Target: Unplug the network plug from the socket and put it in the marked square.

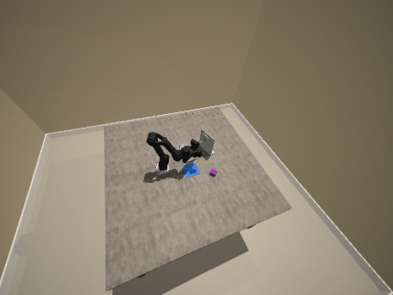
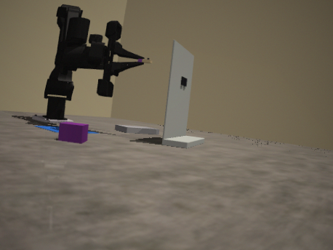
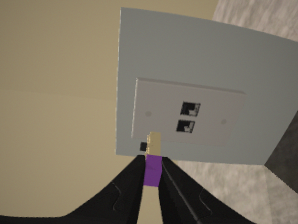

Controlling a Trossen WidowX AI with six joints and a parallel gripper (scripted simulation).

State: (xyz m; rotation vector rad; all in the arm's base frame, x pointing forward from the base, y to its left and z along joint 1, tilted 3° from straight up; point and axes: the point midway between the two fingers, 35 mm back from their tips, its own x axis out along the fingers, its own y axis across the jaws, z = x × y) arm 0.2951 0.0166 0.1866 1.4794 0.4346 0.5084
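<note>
The blue marked square is 180 mm below my gripper tip, 130 mm to the right of it and 110 mm behind it. Round my gripper tip: white upright panel (90 mm below, 90 mm ahead, 50 mm to the left); then network plug (10 mm ahead); then flat grey slab (170 mm below, 110 mm to the left, 100 mm behind).
</note>
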